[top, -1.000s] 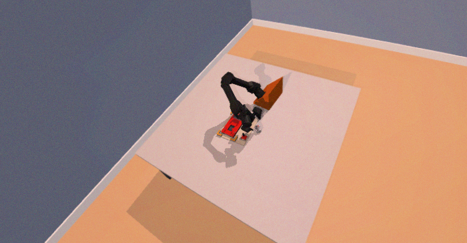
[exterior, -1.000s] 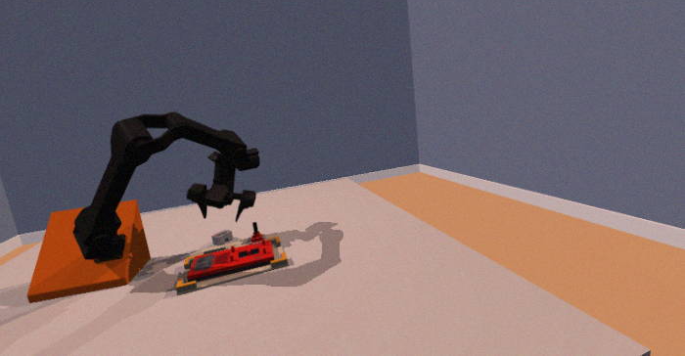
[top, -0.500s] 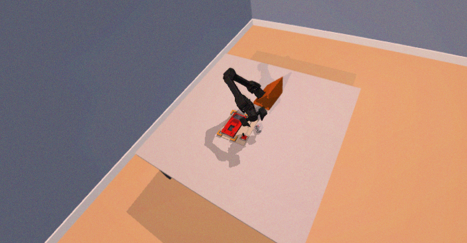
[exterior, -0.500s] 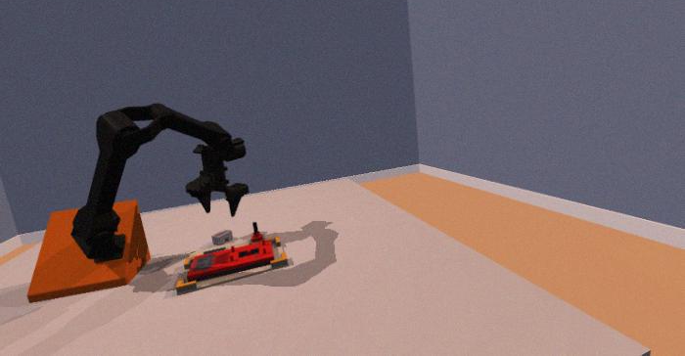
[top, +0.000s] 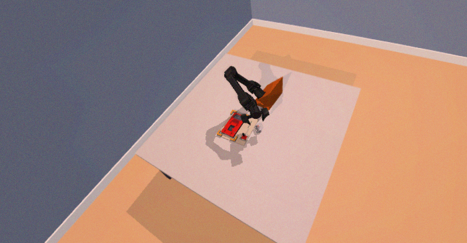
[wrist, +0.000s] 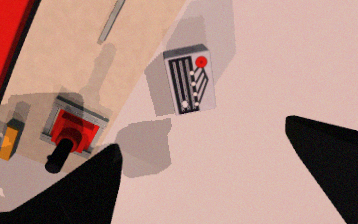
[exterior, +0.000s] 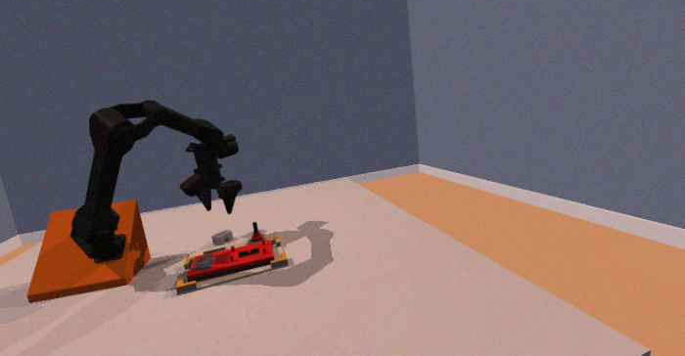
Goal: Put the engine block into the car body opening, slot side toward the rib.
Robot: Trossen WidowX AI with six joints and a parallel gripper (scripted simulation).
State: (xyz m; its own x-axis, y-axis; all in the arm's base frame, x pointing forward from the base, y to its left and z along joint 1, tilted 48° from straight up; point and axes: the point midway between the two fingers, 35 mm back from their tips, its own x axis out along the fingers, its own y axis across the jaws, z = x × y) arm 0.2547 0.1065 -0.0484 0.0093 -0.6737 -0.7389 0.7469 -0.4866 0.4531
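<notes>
My gripper tip is 80 mm above the grey engine block. From my gripper tip the other things lie so: grey clamp cradle: 160 mm to the right, 90 mm below, 60 mm ahead.
</notes>
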